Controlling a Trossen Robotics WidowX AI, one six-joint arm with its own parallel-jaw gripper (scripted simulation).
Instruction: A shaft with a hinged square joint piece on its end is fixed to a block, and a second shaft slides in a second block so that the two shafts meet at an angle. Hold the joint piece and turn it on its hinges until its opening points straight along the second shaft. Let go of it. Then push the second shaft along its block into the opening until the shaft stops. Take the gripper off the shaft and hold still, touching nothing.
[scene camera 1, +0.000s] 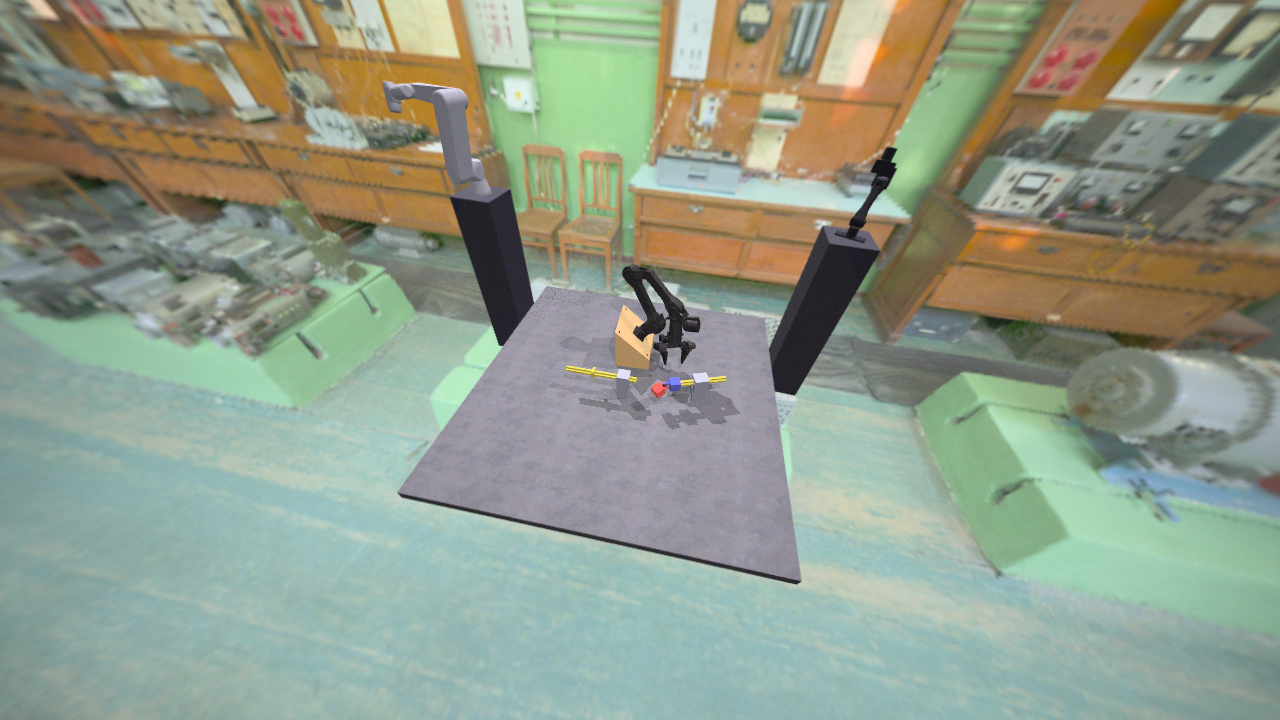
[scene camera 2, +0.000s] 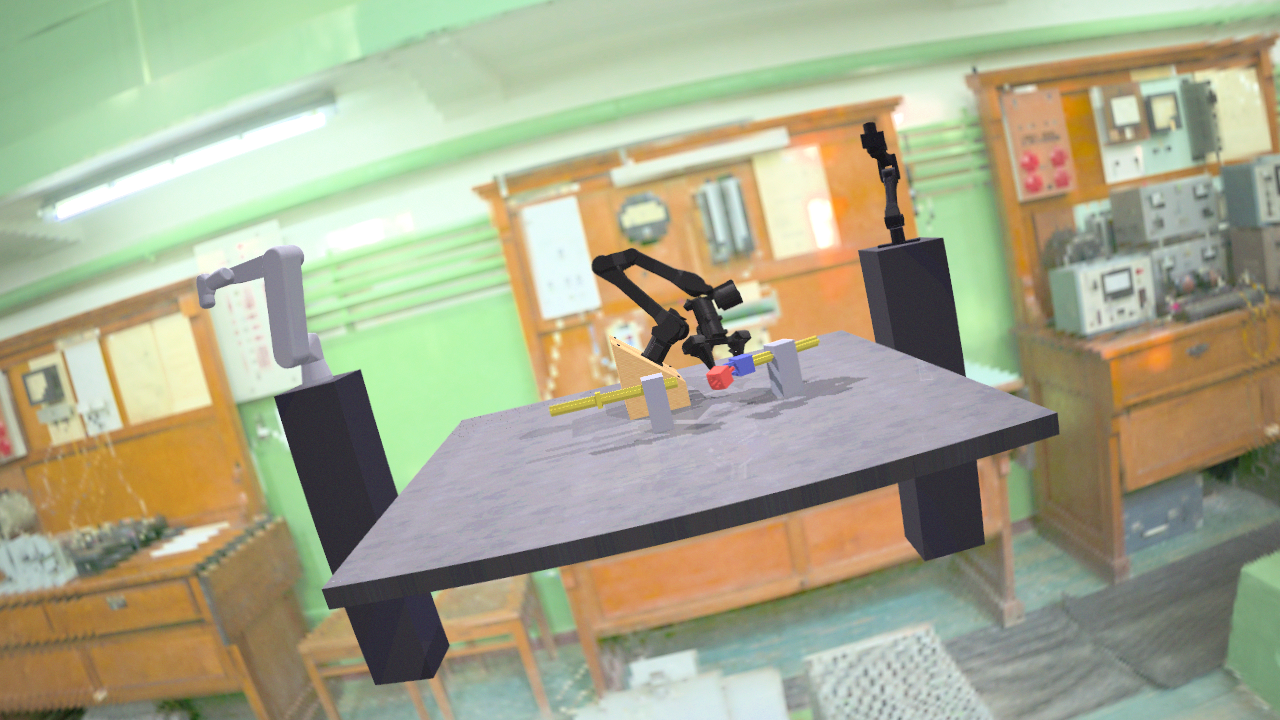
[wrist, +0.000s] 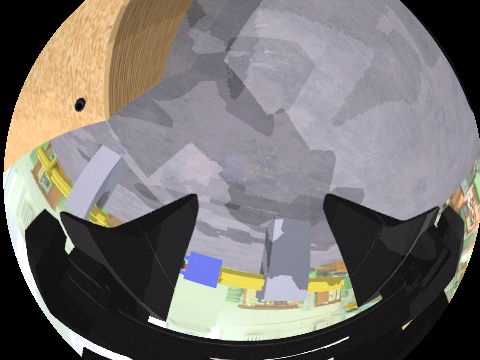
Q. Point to my gripper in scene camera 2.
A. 728, 371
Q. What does my gripper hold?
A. Nothing.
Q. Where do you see my gripper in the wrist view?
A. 264, 201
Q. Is my gripper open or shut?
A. Open.
